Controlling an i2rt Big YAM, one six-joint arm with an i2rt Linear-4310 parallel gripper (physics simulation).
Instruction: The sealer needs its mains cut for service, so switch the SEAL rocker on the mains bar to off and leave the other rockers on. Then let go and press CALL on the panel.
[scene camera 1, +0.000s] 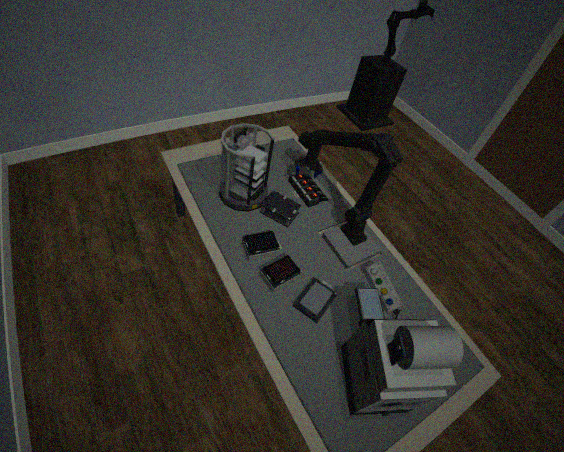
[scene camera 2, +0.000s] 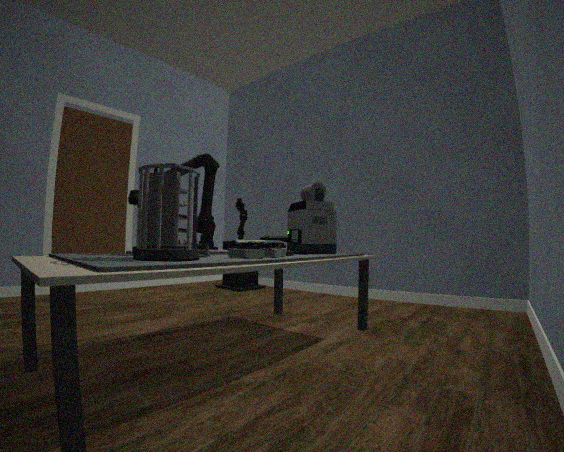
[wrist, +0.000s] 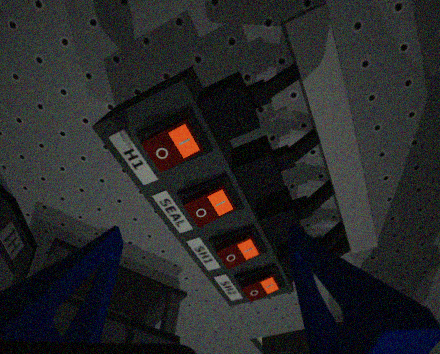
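The mains bar (scene camera 1: 307, 189) (wrist: 169, 184) lies at the table's far end. In the wrist view its labelled rockers, H1 (wrist: 171, 147), SEAL (wrist: 209, 207), SH1 (wrist: 238, 253) and SH2 (wrist: 260, 288), all show a lit orange half marked I. My gripper (scene camera 1: 307, 171) (wrist: 205, 234) is open and empty, over the bar, with its blue fingers on either side of the lower rockers in the wrist view. The panel (scene camera 1: 395, 301) with several coloured buttons lies near the arm base; its labels are too small to read, so I cannot tell which button is CALL.
A round caged tower (scene camera 1: 252, 165) (scene camera 2: 167, 212) stands beside the bar. Plugs and cables (wrist: 250, 160) run off the bar's side. A dark flat plate (scene camera 1: 281, 208), two dark trays (scene camera 1: 261, 242) (scene camera 1: 281, 271) and a framed pad (scene camera 1: 315, 299) lie along the table. The sealer-like machine (scene camera 1: 364, 372) (scene camera 2: 312, 227) stands beyond.
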